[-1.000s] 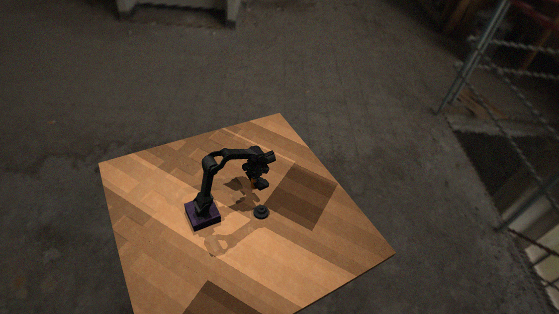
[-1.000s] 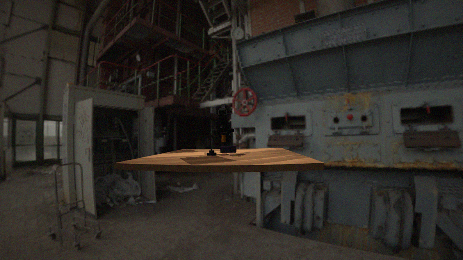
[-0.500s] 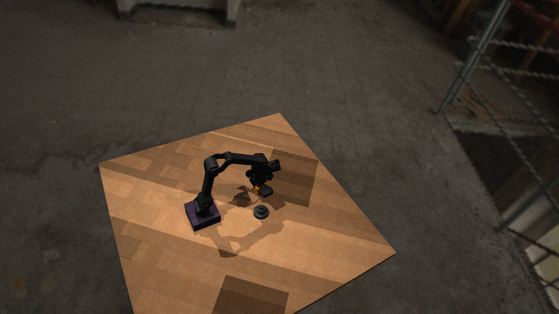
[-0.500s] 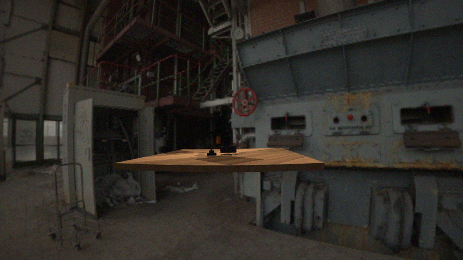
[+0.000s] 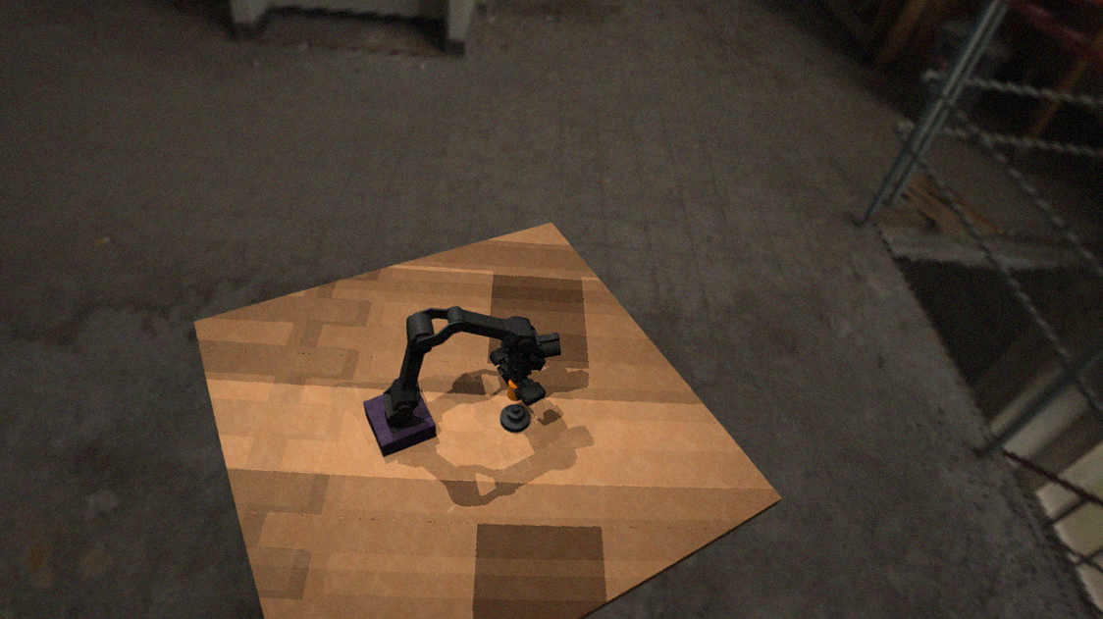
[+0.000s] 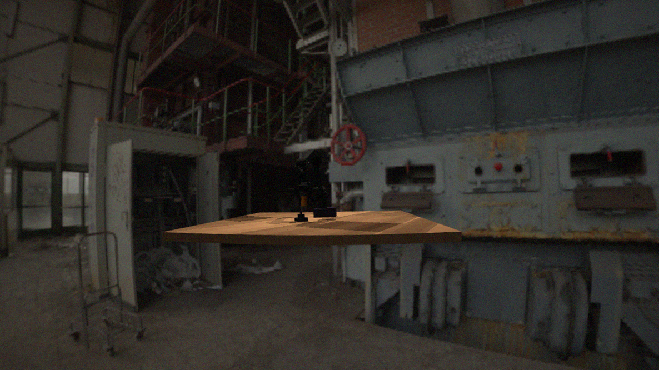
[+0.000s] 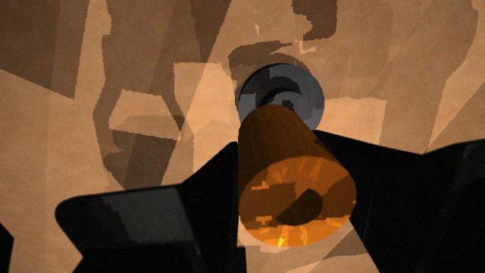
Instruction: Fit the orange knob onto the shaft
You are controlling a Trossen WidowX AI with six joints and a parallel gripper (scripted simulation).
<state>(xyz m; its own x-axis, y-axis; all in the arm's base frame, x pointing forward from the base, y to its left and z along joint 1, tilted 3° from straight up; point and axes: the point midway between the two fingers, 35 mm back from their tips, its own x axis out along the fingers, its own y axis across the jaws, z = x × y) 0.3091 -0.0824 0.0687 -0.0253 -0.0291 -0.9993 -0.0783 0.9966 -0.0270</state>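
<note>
Right now the dark pedestal is 70 mm below my gripper tip, 20 mm to the right of it and 10 mm behind it. Round my gripper tip: orange knob 20 mm above.
</note>
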